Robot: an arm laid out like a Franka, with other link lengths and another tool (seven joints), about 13 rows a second.
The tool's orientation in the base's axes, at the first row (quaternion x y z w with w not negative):
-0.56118 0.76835 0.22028 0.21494
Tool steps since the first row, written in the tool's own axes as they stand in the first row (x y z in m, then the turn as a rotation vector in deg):
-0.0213 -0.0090 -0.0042 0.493 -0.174 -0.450
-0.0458 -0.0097 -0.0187 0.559 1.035 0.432
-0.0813 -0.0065 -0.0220 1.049 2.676 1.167
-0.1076 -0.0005 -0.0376 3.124 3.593 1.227
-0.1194 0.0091 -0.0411 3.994 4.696 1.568
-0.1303 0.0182 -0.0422 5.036 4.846 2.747
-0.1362 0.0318 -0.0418 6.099 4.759 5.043
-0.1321 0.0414 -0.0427 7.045 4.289 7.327
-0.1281 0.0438 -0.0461 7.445 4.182 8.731
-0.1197 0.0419 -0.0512 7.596 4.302 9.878
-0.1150 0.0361 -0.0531 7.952 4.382 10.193
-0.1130 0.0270 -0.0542 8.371 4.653 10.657
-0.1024 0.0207 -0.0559 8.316 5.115 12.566
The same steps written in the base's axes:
0.0142 0.0115 0.0148 -0.008 -0.687 0.063
0.0205 0.0217 0.0407 -1.110 0.104 -0.572
0.0270 0.0479 0.0642 -2.756 0.602 -1.291
0.0272 0.0607 0.0926 -4.204 -0.706 -2.449
0.0210 0.0703 0.1032 -5.473 -0.874 -3.121
0.0153 0.0805 0.1112 -5.809 -0.950 -4.664
0.0039 0.0890 0.1156 -5.830 -0.459 -7.147
-0.0065 0.0880 0.1149 -5.453 0.011 -9.590
-0.0102 0.0836 0.1156 -5.345 0.489 -10.970
-0.0111 0.0737 0.1147 -5.407 1.070 -11.975
-0.0070 0.0674 0.1130 -5.556 1.002 -12.428
0.0010 0.0627 0.1118 -5.893 1.023 -13.020
0.0040 0.0519 0.1065 -6.161 2.298 -14.491

